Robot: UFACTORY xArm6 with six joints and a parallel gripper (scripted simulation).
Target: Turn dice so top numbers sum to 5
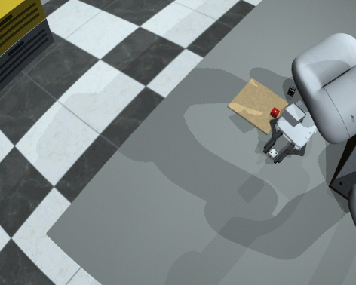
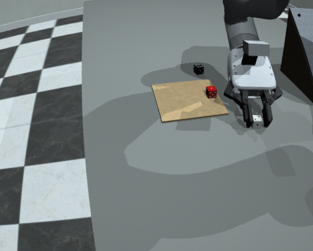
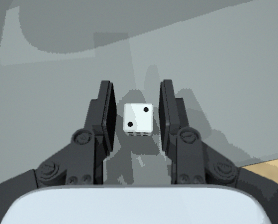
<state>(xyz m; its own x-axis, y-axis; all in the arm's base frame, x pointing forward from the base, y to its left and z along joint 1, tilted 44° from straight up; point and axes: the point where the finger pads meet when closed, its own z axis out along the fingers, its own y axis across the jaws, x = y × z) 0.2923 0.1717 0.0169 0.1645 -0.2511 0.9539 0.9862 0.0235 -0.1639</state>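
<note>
Right now my hand is 1 cm above the white die. The rest, counted from my hand: red die (11 cm to the right, 7 cm ahead, 1 cm below); then tan mat (13 cm ahead, 11 cm to the right, 2 cm below); then black die (22 cm to the right, 8 cm ahead, 1 cm below).
</note>
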